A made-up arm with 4 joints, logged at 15 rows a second.
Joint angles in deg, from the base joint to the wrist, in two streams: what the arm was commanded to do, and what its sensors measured. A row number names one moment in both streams.
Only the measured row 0 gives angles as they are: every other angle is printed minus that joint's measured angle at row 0.
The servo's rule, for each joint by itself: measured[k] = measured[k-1] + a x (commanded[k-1-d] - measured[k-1]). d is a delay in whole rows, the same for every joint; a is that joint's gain. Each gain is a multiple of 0.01, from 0.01 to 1. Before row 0 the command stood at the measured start. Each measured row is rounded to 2 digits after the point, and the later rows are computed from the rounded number. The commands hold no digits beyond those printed.
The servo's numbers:
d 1
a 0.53 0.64 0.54 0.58
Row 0, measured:
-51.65, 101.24, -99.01, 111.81
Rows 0 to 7, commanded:
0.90, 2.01, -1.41, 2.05
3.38, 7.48, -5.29, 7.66
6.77, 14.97, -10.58, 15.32
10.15, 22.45, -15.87, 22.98
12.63, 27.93, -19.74, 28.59
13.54, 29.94, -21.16, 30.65
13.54, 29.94, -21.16, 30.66
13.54, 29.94, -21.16, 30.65
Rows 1 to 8, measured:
0.00, 0.00, 0.00, 0.00
0.48, 1.29, -0.76, 1.19
2.02, 5.25, -3.21, 4.94
4.54, 11.47, -7.19, 10.96
7.51, 18.50, -11.88, 17.93
10.22, 24.54, -16.12, 24.11
11.98, 28.00, -18.84, 27.90
12.81, 29.24, -20.09, 29.50

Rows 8 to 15, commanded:
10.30, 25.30, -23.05, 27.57
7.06, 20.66, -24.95, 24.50
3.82, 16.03, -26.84, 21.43
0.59, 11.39, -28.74, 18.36
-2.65, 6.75, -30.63, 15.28
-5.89, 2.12, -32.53, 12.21
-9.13, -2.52, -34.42, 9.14
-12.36, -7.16, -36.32, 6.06
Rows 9 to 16, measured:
13.20, 29.69, -20.67, 30.17
11.66, 26.88, -21.96, 28.66
9.22, 22.90, -23.57, 26.25
6.36, 18.50, -25.34, 23.45
3.30, 13.95, -27.18, 20.50
0.15, 9.34, -29.04, 17.47
-3.05, 4.72, -30.92, 14.42
-6.27, 0.09, -32.81, 11.36

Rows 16 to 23, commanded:
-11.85, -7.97, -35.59, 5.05
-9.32, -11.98, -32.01, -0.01
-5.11, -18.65, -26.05, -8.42
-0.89, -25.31, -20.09, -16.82
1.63, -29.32, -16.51, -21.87
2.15, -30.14, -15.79, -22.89
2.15, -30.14, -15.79, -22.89
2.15, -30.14, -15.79, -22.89
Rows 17 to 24, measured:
-9.50, -4.55, -34.71, 8.29
-10.75, -6.74, -35.19, 6.41
-9.99, -10.09, -33.47, 2.69
-7.40, -15.57, -29.46, -3.75
-3.95, -21.80, -24.40, -11.33
-0.99, -26.61, -20.14, -17.44
0.67, -28.87, -17.79, -20.60
1.45, -29.68, -16.71, -21.93

